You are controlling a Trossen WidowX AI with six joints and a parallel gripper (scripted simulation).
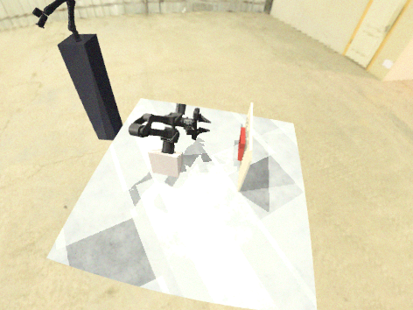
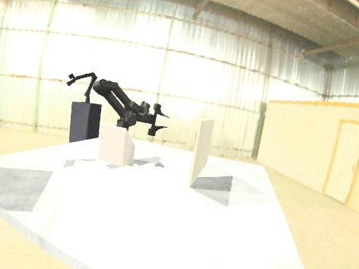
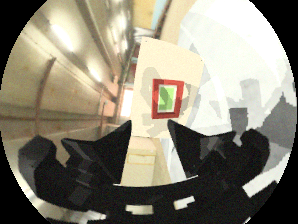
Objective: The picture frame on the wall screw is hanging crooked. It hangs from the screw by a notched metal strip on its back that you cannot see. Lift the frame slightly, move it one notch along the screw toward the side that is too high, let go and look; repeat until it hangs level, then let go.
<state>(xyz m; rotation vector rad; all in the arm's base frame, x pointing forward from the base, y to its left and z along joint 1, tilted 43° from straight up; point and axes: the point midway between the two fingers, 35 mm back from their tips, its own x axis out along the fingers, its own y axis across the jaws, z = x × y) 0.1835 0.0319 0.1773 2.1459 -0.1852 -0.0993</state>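
Right now the picture frame is 200 mm ahead of my gripper tip, 30 mm to the right of it and 90 mm below it. Round my gripper tip: wall panel (210 mm ahead, 30 mm to the right, 100 mm below).
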